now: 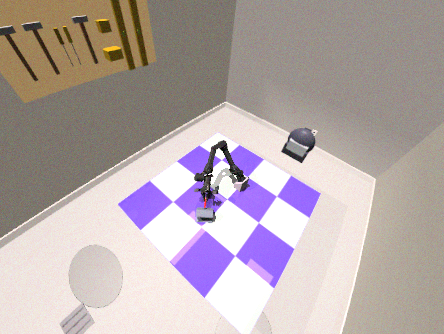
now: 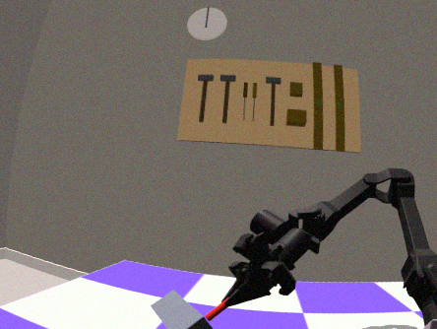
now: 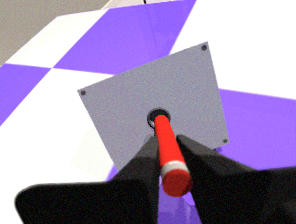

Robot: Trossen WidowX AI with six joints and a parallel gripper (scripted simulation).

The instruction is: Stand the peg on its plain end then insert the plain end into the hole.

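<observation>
Now: gripper tip 10 mm to the left of the red peg, 10 mm below it and 10 mm past it. From my gripper tip the other things lie so: grey sloped panel (50 mm below, 50 mm ahead, 40 mm to the left).
</observation>
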